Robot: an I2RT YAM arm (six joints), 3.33 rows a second.
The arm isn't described. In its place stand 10 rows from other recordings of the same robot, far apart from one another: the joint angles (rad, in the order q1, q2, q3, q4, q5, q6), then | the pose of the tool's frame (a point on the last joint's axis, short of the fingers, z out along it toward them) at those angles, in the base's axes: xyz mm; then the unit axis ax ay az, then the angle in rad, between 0 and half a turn.
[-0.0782, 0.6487, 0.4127, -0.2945, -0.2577, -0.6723] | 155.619 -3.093 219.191 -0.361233 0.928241 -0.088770 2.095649
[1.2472, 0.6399, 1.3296, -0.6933, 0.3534, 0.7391] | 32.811 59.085 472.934 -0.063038 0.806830 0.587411 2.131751
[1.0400, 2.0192, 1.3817, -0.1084, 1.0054, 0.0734] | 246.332 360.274 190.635 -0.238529 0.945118 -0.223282 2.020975
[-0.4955, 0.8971, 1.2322, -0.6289, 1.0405, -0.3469] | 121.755 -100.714 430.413 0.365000 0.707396 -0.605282 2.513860
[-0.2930, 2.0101, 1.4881, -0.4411, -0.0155, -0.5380] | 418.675 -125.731 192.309 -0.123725 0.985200 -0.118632 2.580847
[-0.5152, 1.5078, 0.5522, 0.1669, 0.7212, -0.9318] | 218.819 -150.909 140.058 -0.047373 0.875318 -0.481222 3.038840
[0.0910, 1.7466, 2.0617, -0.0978, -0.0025, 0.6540] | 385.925 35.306 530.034 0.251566 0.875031 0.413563 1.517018
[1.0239, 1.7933, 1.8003, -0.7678, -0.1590, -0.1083] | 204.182 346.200 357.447 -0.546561 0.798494 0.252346 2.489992
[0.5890, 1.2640, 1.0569, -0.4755, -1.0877, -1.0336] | 200.856 172.109 316.403 -0.804255 0.418050 0.422384 2.181943
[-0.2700, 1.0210, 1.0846, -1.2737, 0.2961, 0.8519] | 152.282 -52.923 312.949 0.552551 0.828587 -0.090167 2.715205
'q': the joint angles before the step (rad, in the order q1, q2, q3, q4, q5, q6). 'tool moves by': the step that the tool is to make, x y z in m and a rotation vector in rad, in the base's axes. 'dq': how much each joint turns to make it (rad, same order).
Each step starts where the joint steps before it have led.
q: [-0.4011 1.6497 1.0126 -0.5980 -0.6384 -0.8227]
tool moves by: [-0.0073 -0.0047 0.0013 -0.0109 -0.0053 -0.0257]
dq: [-0.0230 -0.0248 -0.0217 0.0061 0.0083 -0.0001]
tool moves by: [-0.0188 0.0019 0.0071 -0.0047 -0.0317 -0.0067]
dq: [-0.0226 -0.0859 -0.0612 -0.0026 -0.0141 -0.0146]
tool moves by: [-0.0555 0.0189 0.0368 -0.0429 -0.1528 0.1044]
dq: [-0.0411 -0.2959 -0.1030 -0.1373 -0.0842 -0.1582]
